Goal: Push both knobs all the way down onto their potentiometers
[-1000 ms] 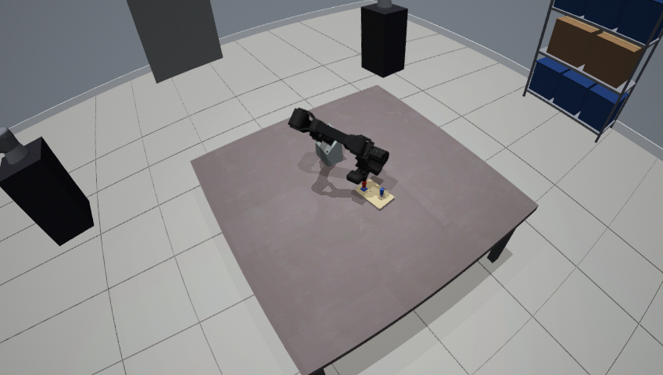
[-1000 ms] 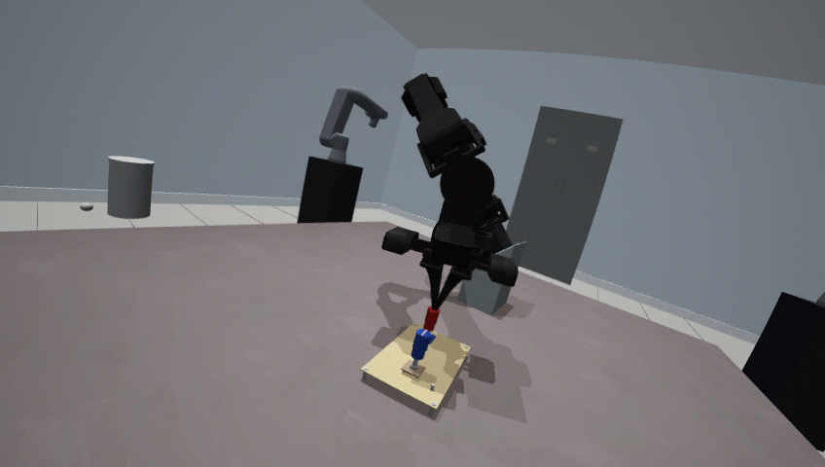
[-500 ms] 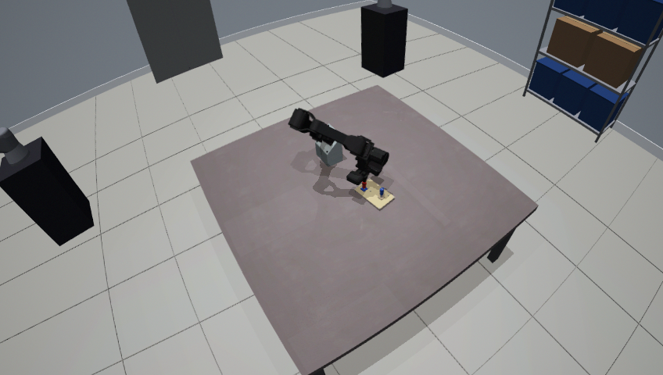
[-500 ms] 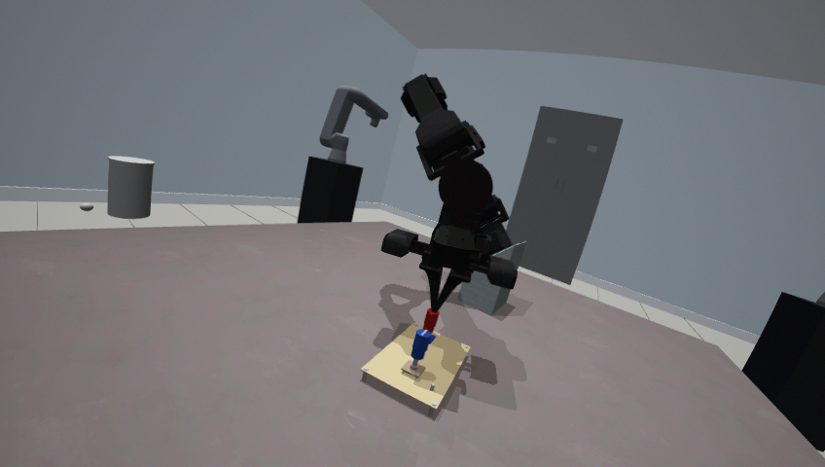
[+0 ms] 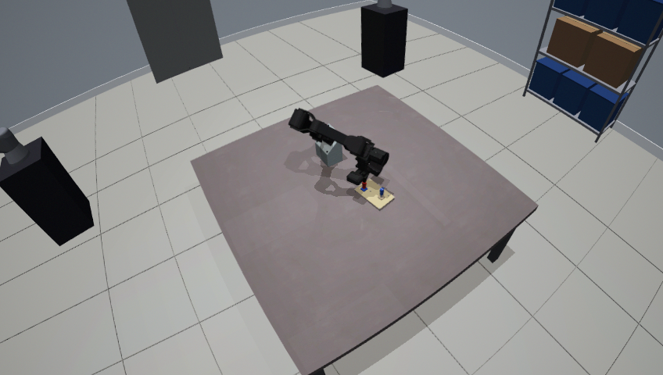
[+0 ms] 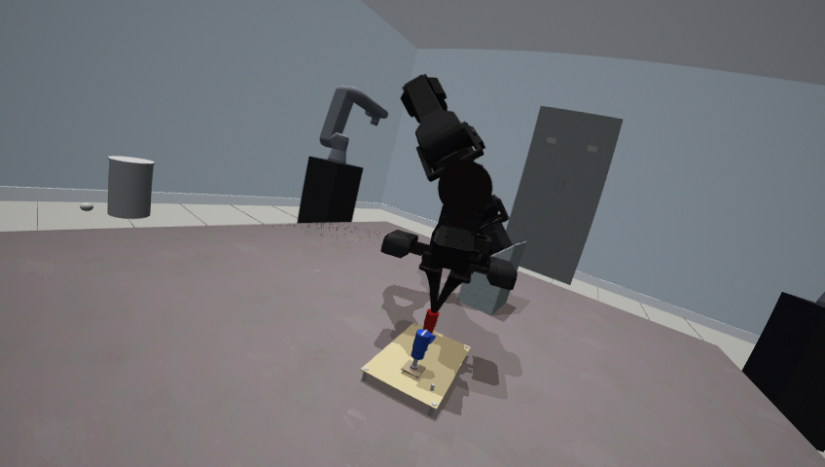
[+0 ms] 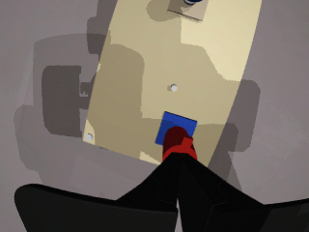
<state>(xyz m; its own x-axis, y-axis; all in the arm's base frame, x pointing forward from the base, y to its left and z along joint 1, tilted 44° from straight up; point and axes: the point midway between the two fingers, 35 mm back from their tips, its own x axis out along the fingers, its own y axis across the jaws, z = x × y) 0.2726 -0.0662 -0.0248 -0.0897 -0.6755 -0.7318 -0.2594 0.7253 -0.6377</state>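
My gripper tip is now 10 mm above the red knob. The rest, counted from my gripper tip: blue knob: 90 mm ahead, 20 mm to the left.
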